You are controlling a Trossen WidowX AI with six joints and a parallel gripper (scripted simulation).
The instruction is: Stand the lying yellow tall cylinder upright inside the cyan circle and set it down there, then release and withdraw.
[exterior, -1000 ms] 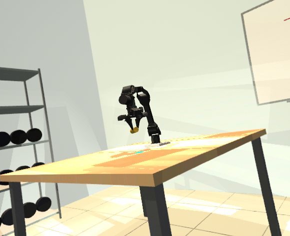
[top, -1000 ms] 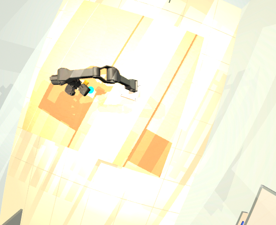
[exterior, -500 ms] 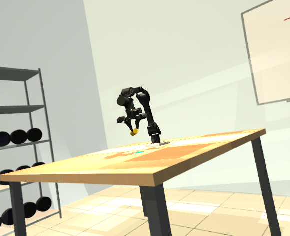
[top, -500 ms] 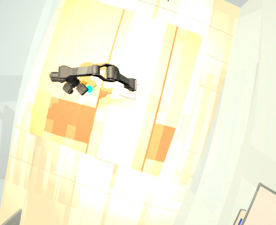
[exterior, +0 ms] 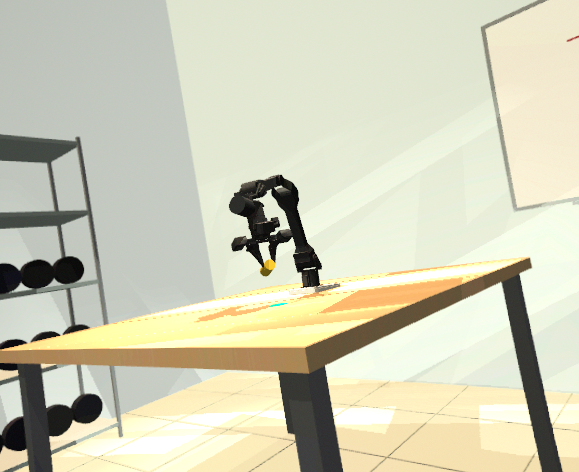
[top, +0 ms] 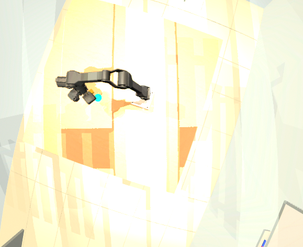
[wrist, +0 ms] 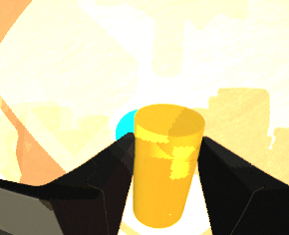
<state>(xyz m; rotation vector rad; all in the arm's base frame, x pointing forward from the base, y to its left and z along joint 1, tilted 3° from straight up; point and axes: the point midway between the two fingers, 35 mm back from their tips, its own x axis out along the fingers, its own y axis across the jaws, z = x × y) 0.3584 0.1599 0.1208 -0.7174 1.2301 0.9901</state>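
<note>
My gripper tip is now 3 cm past the cyan circle, 2 cm to the left of it and 12 cm above it. Round my gripper tip: yellow tall cylinder: 1 cm behind, 2 cm to the right, 1 cm below.
</note>
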